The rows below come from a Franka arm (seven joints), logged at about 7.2 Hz.
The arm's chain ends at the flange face. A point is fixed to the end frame.
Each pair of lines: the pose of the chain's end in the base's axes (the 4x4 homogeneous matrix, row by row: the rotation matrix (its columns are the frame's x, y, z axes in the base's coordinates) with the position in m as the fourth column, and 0 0 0 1 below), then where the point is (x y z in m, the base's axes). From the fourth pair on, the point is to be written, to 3 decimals.
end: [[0.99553 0.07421 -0.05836 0.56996], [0.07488 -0.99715 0.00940 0.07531], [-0.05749 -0.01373 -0.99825 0.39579], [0 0 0 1]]
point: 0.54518 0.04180 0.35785
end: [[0.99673 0.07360 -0.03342 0.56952], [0.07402 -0.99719 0.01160 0.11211], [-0.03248 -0.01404 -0.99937 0.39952], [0 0 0 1]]
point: 0.54566 0.07870 0.36091
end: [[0.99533 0.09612 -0.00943 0.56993], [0.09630 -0.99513 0.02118 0.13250], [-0.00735 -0.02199 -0.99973 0.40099], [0 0 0 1]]
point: 0.54776 0.09897 0.36148
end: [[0.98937 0.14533 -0.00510 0.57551], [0.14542 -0.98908 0.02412 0.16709], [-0.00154 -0.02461 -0.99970 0.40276], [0 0 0 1]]
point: 0.555 0.133 0.363
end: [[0.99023 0.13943 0.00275 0.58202], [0.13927 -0.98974 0.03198 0.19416], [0.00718 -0.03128 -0.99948 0.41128], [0 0 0 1]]
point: 0.562 0.160 0.371
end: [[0.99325 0.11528 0.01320 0.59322], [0.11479 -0.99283 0.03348 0.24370], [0.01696 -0.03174 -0.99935 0.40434], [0 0 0 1]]
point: 0.573 0.210 0.364
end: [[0.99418 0.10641 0.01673 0.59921], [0.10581 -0.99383 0.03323 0.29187], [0.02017 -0.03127 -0.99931 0.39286], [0 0 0 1]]
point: 0.578 0.259 0.352
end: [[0.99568 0.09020 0.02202 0.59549], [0.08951 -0.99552 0.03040 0.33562], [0.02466 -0.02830 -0.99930 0.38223], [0 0 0 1]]
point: 0.574 0.303 0.342
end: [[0.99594 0.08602 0.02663 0.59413], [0.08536 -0.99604 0.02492 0.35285], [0.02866 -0.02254 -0.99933 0.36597], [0 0 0 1]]
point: 0.573 0.320 0.326
